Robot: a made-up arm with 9 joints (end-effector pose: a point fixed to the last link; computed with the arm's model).
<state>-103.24 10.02 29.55 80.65 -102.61 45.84 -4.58 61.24 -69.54</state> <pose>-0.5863 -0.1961 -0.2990 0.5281 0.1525 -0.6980 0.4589</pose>
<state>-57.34 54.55 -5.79 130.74 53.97 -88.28 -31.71 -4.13 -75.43</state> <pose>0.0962 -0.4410 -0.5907 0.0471 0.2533 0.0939 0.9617</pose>
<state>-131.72 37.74 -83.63 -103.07 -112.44 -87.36 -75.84 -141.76 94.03</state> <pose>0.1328 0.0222 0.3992 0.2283 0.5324 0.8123 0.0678</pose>
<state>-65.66 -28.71 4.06 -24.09 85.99 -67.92 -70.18 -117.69 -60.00</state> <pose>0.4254 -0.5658 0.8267 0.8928 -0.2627 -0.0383 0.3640</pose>
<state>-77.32 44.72 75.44 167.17 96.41 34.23 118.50 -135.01 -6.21</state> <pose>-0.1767 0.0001 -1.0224 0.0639 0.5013 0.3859 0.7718</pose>
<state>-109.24 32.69 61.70 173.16 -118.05 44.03 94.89 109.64 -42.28</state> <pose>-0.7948 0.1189 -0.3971 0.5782 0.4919 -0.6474 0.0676</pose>
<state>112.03 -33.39 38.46 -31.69 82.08 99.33 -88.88 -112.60 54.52</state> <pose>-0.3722 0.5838 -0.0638 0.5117 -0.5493 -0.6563 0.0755</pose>
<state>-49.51 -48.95 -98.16 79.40 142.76 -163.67 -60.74 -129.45 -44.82</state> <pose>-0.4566 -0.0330 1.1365 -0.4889 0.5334 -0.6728 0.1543</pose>
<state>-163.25 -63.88 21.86 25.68 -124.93 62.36 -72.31 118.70 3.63</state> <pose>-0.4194 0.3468 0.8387 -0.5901 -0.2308 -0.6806 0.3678</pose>
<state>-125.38 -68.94 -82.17 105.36 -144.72 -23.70 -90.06 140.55 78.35</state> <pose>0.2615 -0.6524 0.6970 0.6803 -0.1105 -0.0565 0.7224</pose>
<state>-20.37 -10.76 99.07 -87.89 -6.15 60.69 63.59 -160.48 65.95</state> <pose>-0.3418 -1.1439 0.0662 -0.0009 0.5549 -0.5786 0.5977</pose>
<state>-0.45 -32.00 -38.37 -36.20 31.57 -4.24 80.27 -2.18 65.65</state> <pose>-0.1825 0.4383 0.7430 0.1117 0.4255 -0.7545 0.4871</pose>
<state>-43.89 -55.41 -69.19 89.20 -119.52 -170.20 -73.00 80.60 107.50</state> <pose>-0.5224 0.2556 0.3351 -0.6151 0.7868 0.0348 0.0372</pose>
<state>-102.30 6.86 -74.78 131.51 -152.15 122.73 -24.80 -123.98 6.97</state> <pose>0.1466 -0.8194 1.0858 -0.3922 0.8485 -0.3549 0.0172</pose>
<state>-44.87 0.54 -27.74 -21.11 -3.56 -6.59 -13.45 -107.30 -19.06</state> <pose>0.4014 0.6040 0.7732 0.8105 0.0302 0.3452 0.4723</pose>
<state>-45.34 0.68 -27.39 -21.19 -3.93 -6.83 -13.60 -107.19 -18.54</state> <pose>0.3992 0.5947 0.7845 0.8147 0.0263 0.3485 0.4628</pose>
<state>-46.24 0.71 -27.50 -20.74 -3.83 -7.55 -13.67 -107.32 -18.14</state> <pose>0.4027 0.5855 0.7853 0.8164 0.0235 0.3502 0.4587</pose>
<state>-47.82 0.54 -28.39 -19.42 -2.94 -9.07 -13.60 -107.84 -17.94</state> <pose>0.4151 0.5773 0.7680 0.8139 0.0231 0.3491 0.4639</pose>
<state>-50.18 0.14 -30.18 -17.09 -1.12 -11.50 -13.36 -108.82 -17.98</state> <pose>0.4370 0.5693 0.7286 0.8064 0.0263 0.3445 0.4800</pose>
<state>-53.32 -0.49 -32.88 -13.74 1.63 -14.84 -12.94 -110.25 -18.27</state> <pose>0.4660 0.5595 0.6642 0.7932 0.0347 0.3356 0.5069</pose>
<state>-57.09 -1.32 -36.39 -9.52 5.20 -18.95 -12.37 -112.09 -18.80</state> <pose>0.4963 0.5453 0.5744 0.7739 0.0504 0.3224 0.5427</pose>
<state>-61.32 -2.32 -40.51 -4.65 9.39 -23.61 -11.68 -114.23 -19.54</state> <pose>0.5205 0.5230 0.4624 0.7485 0.0749 0.3049 0.5841</pose>
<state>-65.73 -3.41 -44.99 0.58 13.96 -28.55 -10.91 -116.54 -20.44</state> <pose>0.5307 0.4913 0.3350 0.7174 0.1089 0.2843 0.6266</pose>
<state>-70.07 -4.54 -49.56 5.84 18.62 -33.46 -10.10 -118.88 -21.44</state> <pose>0.5217 0.4504 0.2030 0.6820 0.1509 0.2623 0.6657</pose>
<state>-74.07 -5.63 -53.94 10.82 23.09 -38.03 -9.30 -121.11 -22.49</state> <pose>0.4934 0.4033 0.0782 0.6445 0.1980 0.2409 0.6981</pose>
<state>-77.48 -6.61 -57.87 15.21 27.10 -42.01 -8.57 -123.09 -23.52</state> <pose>0.4516 0.3548 -0.0288 0.6076 0.2454 0.2220 0.7220</pose>
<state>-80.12 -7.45 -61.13 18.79 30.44 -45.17 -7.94 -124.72 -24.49</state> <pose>0.4059 0.3095 -0.1124 0.5738 0.2879 0.2064 0.7384</pose>
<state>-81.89 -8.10 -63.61 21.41 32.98 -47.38 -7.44 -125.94 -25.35</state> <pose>0.3660 0.2719 -0.1716 0.5453 0.3217 0.1943 0.7492</pose>
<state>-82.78 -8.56 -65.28 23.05 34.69 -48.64 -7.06 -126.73 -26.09</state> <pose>0.3385 0.2444 -0.2094 0.5231 0.3445 0.1854 0.7571</pose>
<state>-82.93 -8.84 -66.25 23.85 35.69 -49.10 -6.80 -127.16 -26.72</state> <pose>0.3243 0.2269 -0.2309 0.5069 0.3574 0.1790 0.7637</pose>
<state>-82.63 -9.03 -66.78 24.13 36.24 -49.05 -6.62 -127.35 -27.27</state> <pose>0.3195 0.2158 -0.2432 0.4947 0.3637 0.1737 0.7699</pose>
